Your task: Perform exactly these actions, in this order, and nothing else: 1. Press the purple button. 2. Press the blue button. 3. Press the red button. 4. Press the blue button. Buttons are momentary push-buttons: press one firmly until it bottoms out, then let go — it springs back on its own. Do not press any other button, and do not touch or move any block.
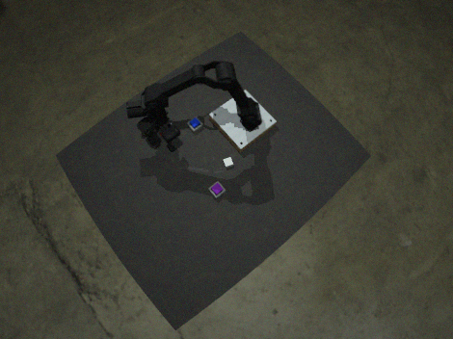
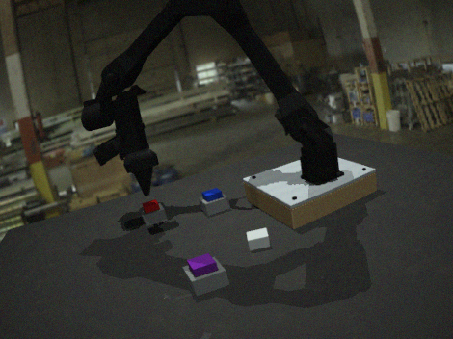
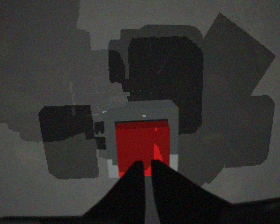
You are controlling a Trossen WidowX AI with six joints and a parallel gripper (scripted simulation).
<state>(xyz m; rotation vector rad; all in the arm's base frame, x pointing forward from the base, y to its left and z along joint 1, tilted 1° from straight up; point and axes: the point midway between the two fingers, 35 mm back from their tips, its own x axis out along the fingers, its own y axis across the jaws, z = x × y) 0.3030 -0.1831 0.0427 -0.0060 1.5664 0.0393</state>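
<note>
Now: the red button 3 cm below my gripper tip. The rest, counted from my gripper tip: blue button (13 cm behind, 4 cm to the left, 3 cm below); small white block (13 cm behind, 25 cm to the left, 5 cm below); purple button (3 cm behind, 32 cm to the left, 3 cm below).
</note>
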